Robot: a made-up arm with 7 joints.
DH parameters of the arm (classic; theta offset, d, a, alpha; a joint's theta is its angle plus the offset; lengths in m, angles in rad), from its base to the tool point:
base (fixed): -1.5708 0.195 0 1.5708
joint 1: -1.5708 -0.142 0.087 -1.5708
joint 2: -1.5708 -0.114 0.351 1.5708
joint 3: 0 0.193 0.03 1.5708
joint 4: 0 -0.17 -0.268 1.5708
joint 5: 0 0.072 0.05 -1.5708
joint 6: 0 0.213 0.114 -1.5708
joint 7: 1.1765 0 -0.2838 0
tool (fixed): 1.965 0.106 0 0
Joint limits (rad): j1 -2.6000..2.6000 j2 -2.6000..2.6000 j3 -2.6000..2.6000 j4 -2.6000..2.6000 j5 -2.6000..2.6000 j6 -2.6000..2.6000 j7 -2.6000..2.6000
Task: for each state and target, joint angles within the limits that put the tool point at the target. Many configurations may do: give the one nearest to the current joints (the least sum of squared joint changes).
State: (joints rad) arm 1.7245 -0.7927 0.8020 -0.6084 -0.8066 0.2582 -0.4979
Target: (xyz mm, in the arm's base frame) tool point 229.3 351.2 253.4
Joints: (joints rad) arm 1.4317 -1.3898 1.0036 -0.5019 -1.2792 0.0497 -0.4141
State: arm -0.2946 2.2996 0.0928 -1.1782 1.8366 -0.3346 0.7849
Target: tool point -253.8 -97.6 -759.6
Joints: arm 0.0059 2.6000 -0.1264 -1.2057 2.0067 -0.2503 0.5374
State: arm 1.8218 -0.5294 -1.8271 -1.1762 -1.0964 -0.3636 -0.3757
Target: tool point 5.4 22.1 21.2
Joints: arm 2.0395 -0.4346 -2.0173 -1.2693 -0.7598 -0.3285 -0.1014
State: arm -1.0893 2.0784 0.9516 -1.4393 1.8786 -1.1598 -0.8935
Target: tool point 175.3 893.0 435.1
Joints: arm -1.8497 2.6000 0.7307 -1.6232 1.4792 -1.3864 -1.0156
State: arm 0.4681 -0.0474 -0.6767 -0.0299 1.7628 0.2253 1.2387
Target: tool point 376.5 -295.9 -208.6
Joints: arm 0.2955 0.4456 -0.4941 0.8482 2.0838 -0.2395 1.1175
